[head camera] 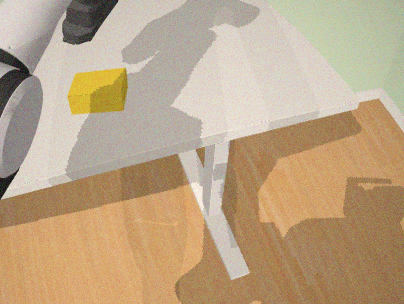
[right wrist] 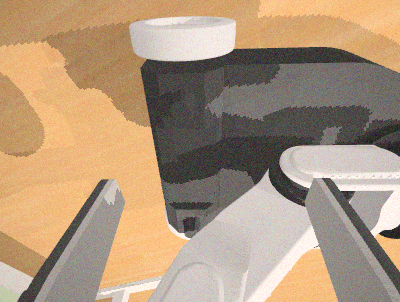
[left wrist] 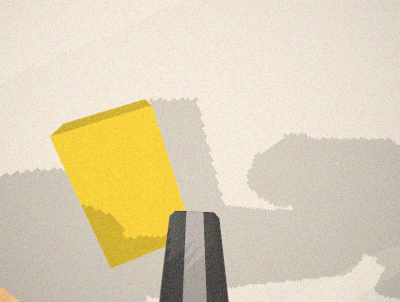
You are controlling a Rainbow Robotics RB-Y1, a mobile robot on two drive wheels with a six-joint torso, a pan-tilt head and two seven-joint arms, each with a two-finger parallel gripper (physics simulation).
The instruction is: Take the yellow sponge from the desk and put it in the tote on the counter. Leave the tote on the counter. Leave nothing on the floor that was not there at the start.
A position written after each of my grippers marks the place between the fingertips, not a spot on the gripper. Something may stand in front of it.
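Observation:
Yellow sponge [head camera: 97, 91] and white desk [head camera: 194, 81] seen. My left gripper [left wrist: 193, 227] seen, with yellow sponge [left wrist: 116, 161] and white desk [left wrist: 276, 123]. My right gripper [right wrist: 212, 190] seen; yellow sponge out of frame in the right wrist view.

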